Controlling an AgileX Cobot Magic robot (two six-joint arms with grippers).
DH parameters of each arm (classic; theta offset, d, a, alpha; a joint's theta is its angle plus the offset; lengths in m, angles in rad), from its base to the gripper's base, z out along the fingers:
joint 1: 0 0.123 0 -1.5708
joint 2: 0.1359 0 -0.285 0
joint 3: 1.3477 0 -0.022 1.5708
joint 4: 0 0.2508 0 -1.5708
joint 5: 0 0 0.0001 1.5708
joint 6: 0 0.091 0 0
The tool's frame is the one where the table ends.
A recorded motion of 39 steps. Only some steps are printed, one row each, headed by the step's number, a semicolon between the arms.
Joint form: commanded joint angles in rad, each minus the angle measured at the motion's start. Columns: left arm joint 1, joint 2, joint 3, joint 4, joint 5, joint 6; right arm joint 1, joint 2, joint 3, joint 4, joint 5, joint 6.
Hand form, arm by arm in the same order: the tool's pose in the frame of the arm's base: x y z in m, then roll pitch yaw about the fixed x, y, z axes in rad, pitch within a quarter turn. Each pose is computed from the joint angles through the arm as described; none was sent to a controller.
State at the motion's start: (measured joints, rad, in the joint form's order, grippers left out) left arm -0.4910 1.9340 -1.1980 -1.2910 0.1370 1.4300; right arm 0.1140 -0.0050 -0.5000 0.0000 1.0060 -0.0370
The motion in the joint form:
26: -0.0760 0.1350 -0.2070 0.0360 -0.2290 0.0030; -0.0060 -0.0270 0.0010 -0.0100 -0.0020 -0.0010
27: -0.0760 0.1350 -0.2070 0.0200 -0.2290 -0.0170; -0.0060 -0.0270 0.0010 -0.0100 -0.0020 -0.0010
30: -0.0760 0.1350 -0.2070 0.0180 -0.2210 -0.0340; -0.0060 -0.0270 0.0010 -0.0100 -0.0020 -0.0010
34: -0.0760 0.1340 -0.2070 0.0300 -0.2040 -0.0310; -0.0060 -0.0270 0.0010 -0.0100 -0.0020 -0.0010
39: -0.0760 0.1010 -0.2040 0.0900 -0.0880 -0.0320; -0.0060 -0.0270 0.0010 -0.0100 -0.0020 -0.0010
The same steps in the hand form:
26: 0.3993 -0.2450 0.1870 2.7790 0.9822 2.2490; -0.0074 -0.0016 0.2815 -3.0269 1.1823 -2.9189
27: 0.3993 -0.2449 0.1869 2.8309 0.9927 2.3114; -0.0074 -0.0016 0.2815 -3.0269 1.1823 -2.9189
30: 0.3989 -0.2454 0.1867 2.8674 0.9967 2.3456; -0.0074 -0.0016 0.2815 -3.0269 1.1823 -2.9189
34: 0.3979 -0.2466 0.1867 2.8626 0.9916 2.3199; -0.0074 -0.0016 0.2815 -3.0269 1.1823 -2.9189
39: 0.3887 -0.2526 0.1982 2.8817 0.9859 2.2119; -0.0074 -0.0016 0.2815 -3.0269 1.1823 -2.9189

